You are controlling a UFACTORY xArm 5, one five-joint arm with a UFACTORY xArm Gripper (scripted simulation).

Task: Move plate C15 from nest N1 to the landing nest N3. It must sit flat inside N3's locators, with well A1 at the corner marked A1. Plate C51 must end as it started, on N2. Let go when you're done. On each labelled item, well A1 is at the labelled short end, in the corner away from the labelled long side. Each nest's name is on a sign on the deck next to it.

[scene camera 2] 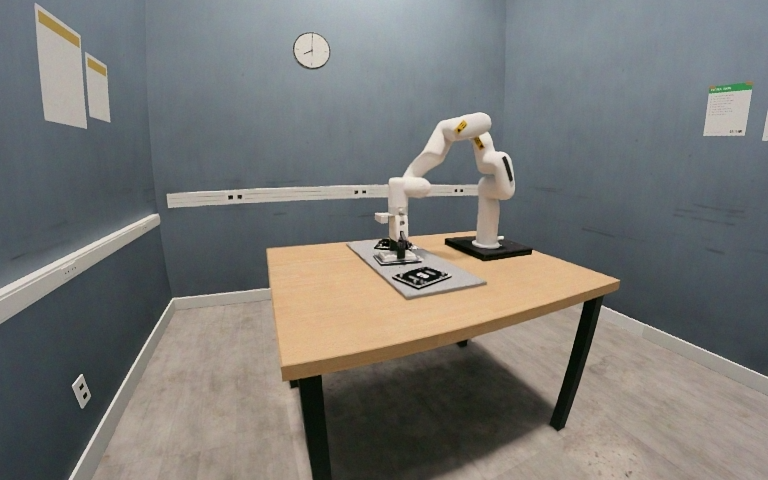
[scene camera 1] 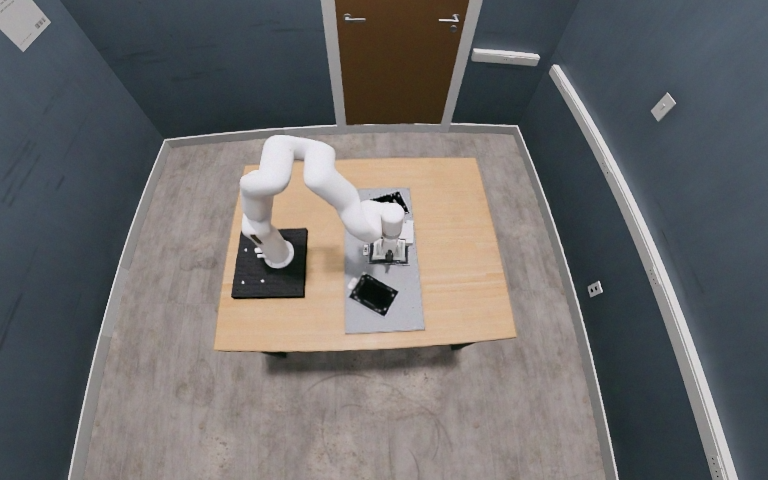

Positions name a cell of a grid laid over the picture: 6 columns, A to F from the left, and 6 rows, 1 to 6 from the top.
Labels:
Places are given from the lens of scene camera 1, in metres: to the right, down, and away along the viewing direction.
dark plate (scene camera 1: C4): -0.06, 0.18, 1.15

